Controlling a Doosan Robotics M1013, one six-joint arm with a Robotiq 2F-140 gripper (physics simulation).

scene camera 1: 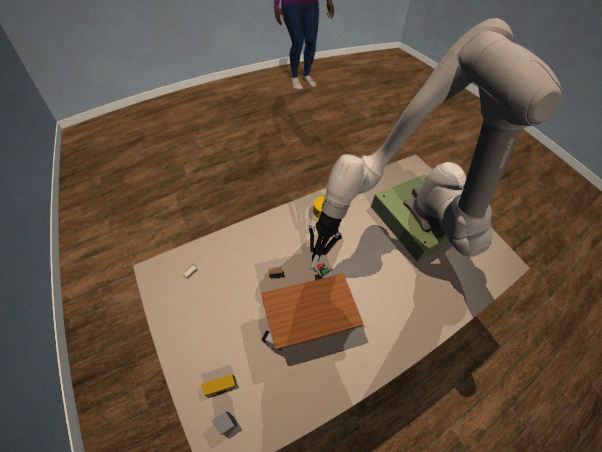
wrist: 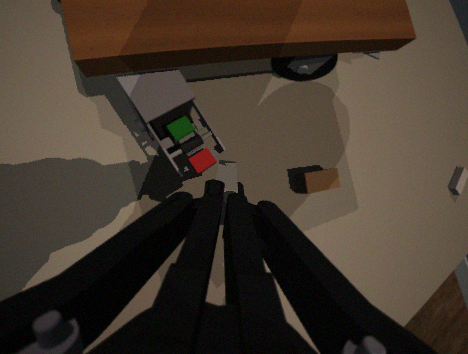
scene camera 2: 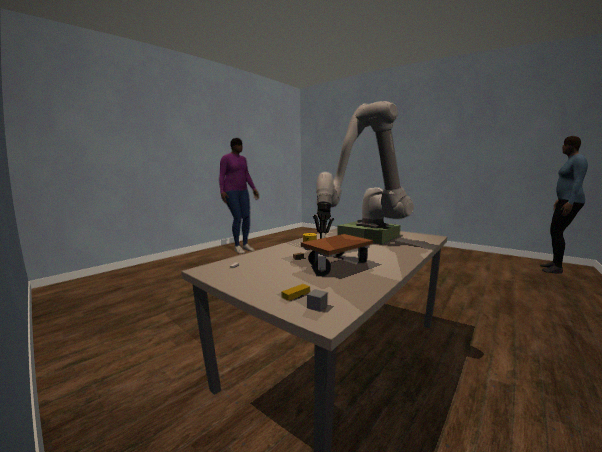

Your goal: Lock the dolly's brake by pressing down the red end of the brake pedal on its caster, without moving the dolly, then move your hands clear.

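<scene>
There's a dolly that shows in scene camera 2 (326, 247), and you can see it in scene camera 1 and the wrist view as well. On the dolly, (scene camera 1: 299, 284) and (wrist: 302, 47) are the same spot.
</scene>
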